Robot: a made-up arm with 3 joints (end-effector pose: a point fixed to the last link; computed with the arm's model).
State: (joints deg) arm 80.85 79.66 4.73
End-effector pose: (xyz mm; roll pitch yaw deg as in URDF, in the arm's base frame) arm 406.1 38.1 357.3 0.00 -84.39 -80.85
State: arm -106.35 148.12 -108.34
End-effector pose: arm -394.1 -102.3 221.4 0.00 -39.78 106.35
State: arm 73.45 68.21 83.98
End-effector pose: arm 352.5 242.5 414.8 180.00 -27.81 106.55
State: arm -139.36 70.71 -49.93
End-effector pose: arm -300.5 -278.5 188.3 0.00 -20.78 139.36
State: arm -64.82 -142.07 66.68
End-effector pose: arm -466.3 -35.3 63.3 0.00 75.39 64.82
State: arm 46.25 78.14 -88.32
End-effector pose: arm 282.8 293.2 127.5 0.00 10.18 -46.25
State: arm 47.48 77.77 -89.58
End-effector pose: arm 286.6 289.7 125.1 0.00 11.81 -47.48
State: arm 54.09 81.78 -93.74
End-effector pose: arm 316.1 257.4 125.4 0.00 11.96 -54.09
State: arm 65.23 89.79 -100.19
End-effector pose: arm 359.0 193.4 128.1 0.00 10.40 -65.23
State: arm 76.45 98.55 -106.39
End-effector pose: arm 389.7 120.3 131.6 0.00 7.84 -76.45
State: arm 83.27 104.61 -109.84
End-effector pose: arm 401.4 71.7 135.0 0.00 5.23 -83.27
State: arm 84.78 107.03 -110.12
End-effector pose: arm 403.4 58.1 138.1 0.00 3.09 -84.78
